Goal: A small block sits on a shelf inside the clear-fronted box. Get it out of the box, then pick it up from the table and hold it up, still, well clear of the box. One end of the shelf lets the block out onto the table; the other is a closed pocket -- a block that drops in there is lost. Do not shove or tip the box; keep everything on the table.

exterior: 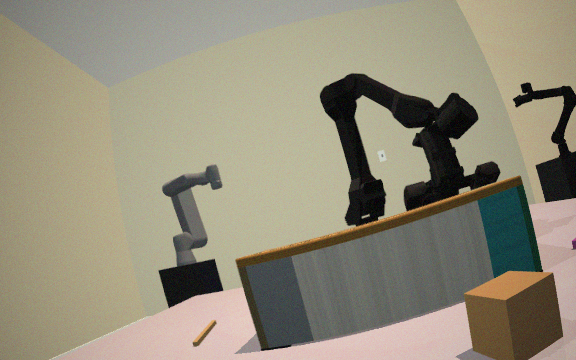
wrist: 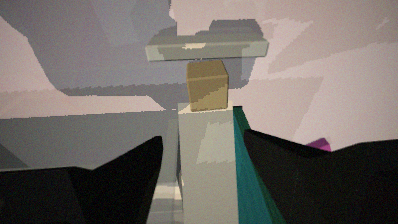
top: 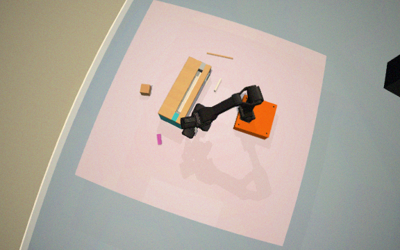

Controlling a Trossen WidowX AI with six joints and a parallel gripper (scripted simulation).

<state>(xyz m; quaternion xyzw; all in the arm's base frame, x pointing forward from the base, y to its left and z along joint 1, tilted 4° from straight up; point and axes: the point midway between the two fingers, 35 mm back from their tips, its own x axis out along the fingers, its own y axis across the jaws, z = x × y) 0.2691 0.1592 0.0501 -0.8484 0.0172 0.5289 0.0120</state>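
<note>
My gripper tip is now 50 mm above the tan block, 10 mm to the right of it and 10 mm past it. Round my gripper tip: thin wooden stick: 490 mm to the right, 60 mm below, 10 mm ahead; clear-fronted box: 150 mm to the right, 50 mm ahead.
</note>
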